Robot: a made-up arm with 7 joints.
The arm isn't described. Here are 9 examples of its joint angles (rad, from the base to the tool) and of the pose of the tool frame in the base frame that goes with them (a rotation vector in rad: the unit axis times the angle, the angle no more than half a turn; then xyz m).
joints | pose
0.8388 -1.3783 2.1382 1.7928 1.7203 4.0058 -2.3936 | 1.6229 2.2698 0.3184 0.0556 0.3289 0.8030
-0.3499 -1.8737 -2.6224 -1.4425 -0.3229 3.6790 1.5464 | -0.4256 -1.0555 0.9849 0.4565 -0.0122 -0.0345
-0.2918 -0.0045 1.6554 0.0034 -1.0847 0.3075 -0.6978 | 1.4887 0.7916 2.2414 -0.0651 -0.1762 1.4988
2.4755 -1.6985 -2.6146 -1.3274 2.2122 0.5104 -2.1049 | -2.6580 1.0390 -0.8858 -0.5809 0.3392 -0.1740
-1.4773 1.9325 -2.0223 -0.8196 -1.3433 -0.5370 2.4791 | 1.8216 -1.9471 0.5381 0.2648 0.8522 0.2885
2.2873 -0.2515 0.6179 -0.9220 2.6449 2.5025 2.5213 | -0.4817 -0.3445 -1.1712 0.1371 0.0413 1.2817
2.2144 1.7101 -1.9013 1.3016 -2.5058 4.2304 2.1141 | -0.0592 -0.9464 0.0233 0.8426 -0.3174 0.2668
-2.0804 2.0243 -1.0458 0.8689 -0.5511 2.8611 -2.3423 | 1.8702 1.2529 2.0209 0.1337 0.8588 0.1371
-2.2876 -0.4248 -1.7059 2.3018 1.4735 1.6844 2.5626 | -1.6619 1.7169 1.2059 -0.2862 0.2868 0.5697
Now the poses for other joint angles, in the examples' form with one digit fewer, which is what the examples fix.
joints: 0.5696 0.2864 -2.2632 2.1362 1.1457 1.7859 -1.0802
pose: 1.317 -1.989 0.788 -0.122 -0.488 0.541
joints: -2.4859 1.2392 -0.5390 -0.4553 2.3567 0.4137 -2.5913
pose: -0.238 2.010 -1.144 0.879 0.549 0.674
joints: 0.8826 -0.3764 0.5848 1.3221 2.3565 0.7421 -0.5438
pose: -0.983 -0.045 0.635 0.142 0.677 0.768
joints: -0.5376 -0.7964 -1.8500 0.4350 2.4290 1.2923 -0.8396
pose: 1.054 -0.479 2.067 0.340 -0.713 1.073
